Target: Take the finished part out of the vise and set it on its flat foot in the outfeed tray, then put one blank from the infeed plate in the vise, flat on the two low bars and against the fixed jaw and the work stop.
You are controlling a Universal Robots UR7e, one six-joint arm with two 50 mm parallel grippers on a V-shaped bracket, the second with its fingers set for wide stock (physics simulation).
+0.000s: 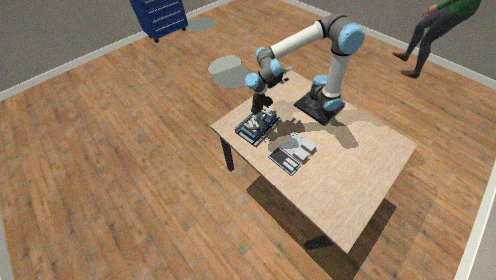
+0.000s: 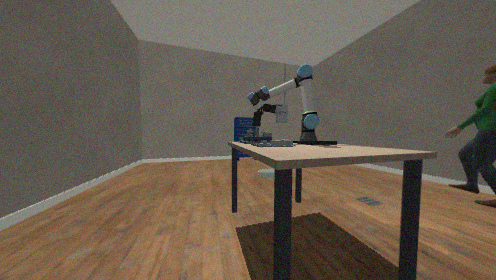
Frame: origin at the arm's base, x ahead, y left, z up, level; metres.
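Seen in the pictures: hand at its tool point: [image 1: 258,117] [image 2: 256,131]; arm's base at its link origin: [image 1: 314,103] [image 2: 308,140].
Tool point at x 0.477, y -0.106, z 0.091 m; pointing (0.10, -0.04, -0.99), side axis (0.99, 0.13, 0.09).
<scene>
Offsets run from my tool point to a thing's top centre. Level surfaces: height alone.
The vise @[dx -0.010, dy -0.006, dz -0.015 m] [image 1: 256,128] [image 2: 260,137] stands at the table's far left end. My downward gripper [image 1: 260,111] [image 2: 257,131] is over the vise's back part, its fingers low and close to it; whether they are open or shut is too small to see. The second gripper [image 1: 286,75] on the bracket points sideways, well above the table. I cannot make out the finished part among the vise's pieces. The light infeed plate @[dx -0.102, dy +0.290, dz -0.106 m] [image 1: 299,145] carries grey blocks, which look like the blanks. The dark outfeed tray [image 1: 279,157] lies in front of it, with two light pieces at its right end.
The arm's black base plate [image 1: 325,116] [image 2: 325,143] is on the back of the table @[dz -0.114 m] [image 1: 360,175] [image 2: 350,153]. A person in green [image 1: 422,37] [image 2: 482,120] stands beyond the table to the right. A blue cabinet [image 1: 161,17] [image 2: 243,126] stands far behind.
</scene>
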